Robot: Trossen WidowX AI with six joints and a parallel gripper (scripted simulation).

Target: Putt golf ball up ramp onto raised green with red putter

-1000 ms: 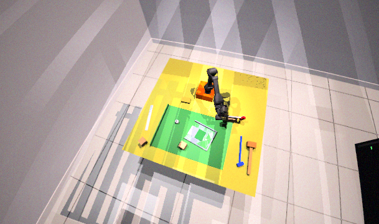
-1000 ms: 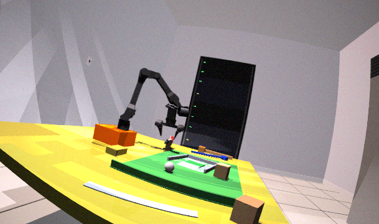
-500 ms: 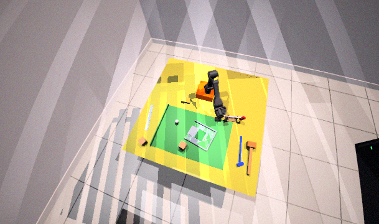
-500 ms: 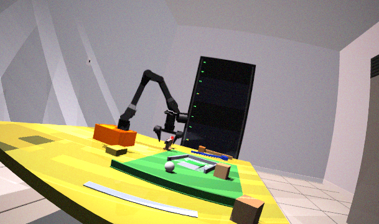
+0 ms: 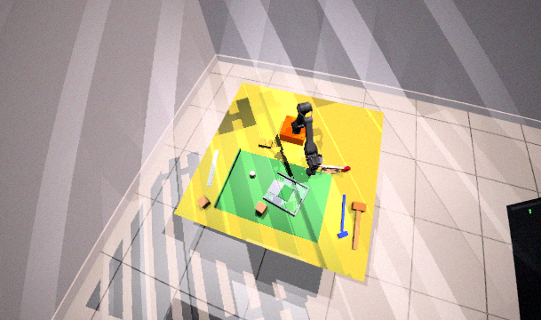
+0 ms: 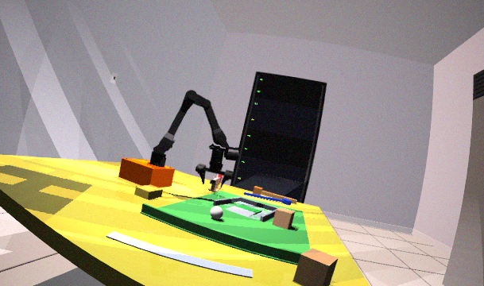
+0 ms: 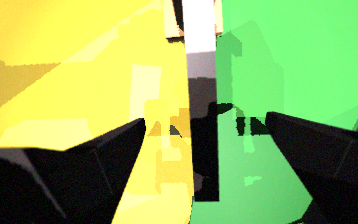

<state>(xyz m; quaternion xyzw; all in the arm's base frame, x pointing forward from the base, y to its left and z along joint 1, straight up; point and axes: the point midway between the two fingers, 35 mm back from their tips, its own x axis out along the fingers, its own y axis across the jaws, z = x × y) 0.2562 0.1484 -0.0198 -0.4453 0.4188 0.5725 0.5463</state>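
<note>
My gripper tip is now 1 cm past the red putter, 11 cm to the right of it and 2 cm below it. The rest, counted from my gripper tip: blue putter (31 cm ahead, 24 cm to the left, 2 cm below); then white golf ball (12 cm ahead, 42 cm to the right, 1 cm below); then flat strip (12 cm ahead, 74 cm to the right, 4 cm below).
</note>
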